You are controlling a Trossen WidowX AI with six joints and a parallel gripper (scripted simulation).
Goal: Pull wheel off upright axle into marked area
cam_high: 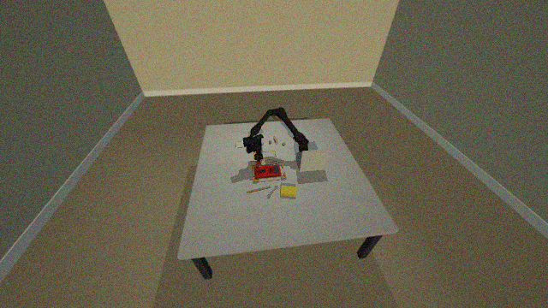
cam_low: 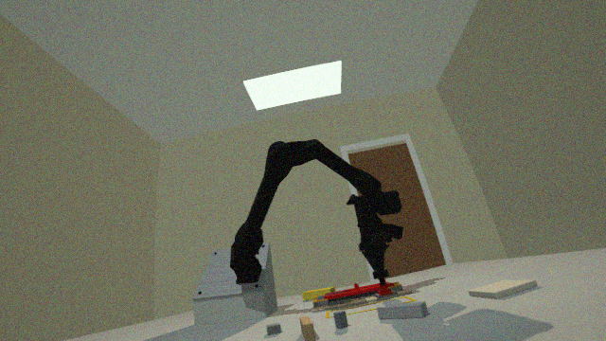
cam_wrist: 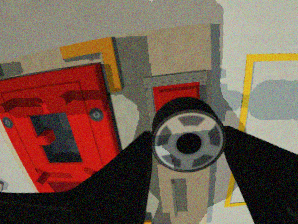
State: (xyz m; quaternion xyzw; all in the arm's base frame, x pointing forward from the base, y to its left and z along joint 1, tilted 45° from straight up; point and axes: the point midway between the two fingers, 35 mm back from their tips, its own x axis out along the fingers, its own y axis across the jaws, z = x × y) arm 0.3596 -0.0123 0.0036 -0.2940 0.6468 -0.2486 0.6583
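My gripper tip is 7 cm past the grey base block, 9 cm to the right of it and 5 cm above it. The rest, counted from my gripper tip: flat tan slab 16 cm ahead, 25 cm to the right, 5 cm below; yellow block 20 cm behind, 31 cm to the left, 4 cm below; wooden stick 1 cm ahead, 27 cm to the left, 5 cm below.
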